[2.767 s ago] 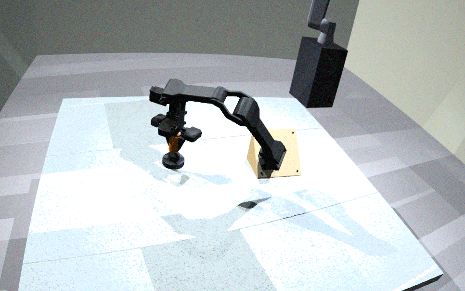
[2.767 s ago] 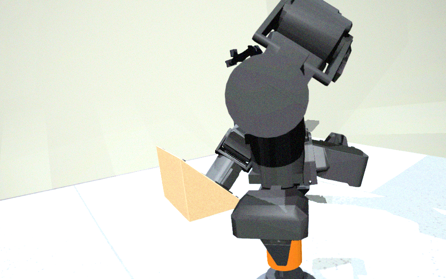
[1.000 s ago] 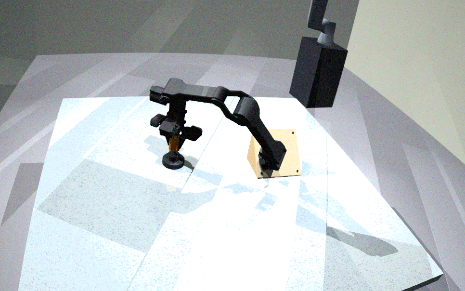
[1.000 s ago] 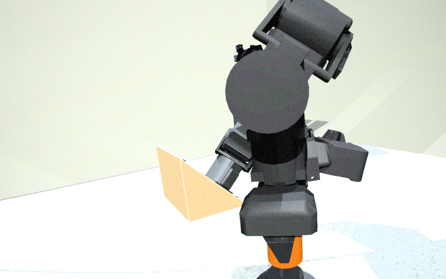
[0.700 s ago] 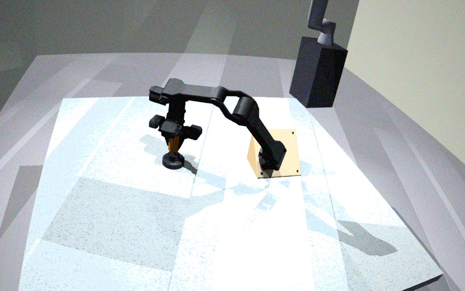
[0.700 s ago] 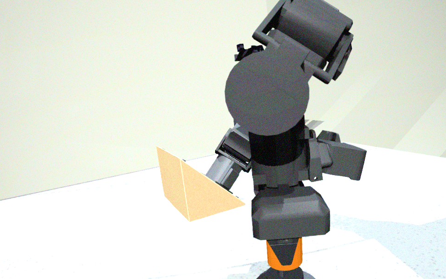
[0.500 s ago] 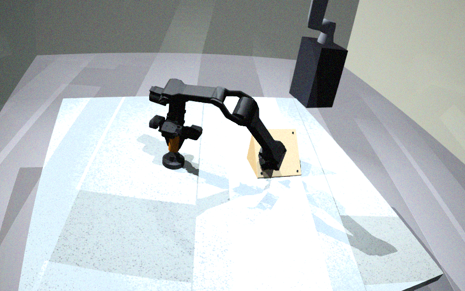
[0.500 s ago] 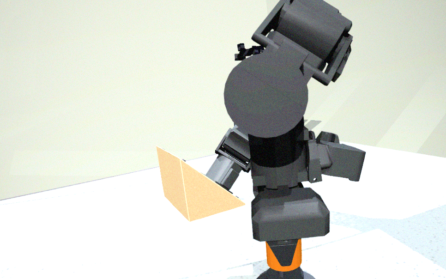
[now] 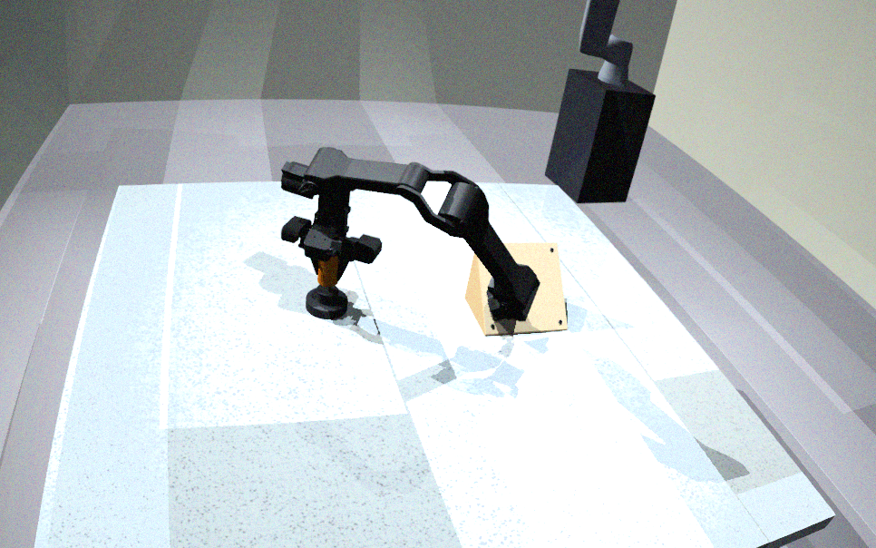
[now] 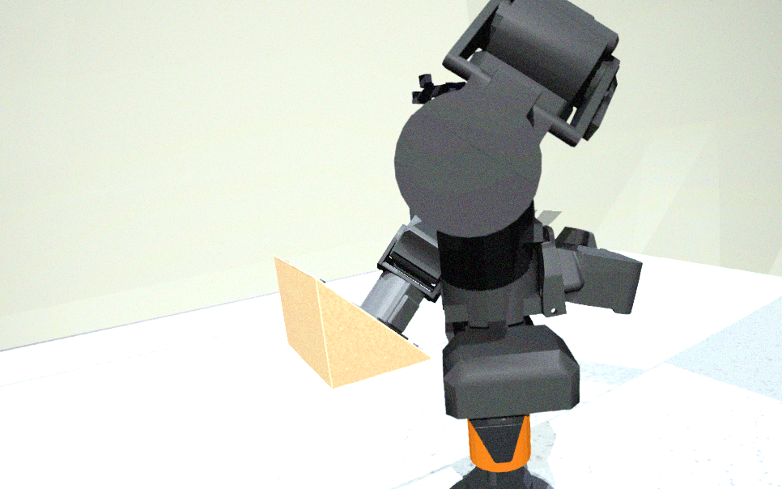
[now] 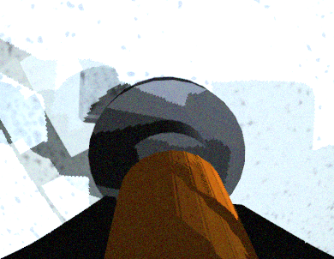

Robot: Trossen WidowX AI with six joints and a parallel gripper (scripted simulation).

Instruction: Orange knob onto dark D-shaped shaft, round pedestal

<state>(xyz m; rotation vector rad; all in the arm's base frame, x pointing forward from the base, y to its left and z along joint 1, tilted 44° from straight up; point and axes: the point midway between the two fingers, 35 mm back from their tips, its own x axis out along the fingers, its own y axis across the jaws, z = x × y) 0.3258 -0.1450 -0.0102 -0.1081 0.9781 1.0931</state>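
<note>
The orange knob is 2 cm above my gripper tip. Also, from my gripper tip: round dark pedestal: 4 cm below.
</note>
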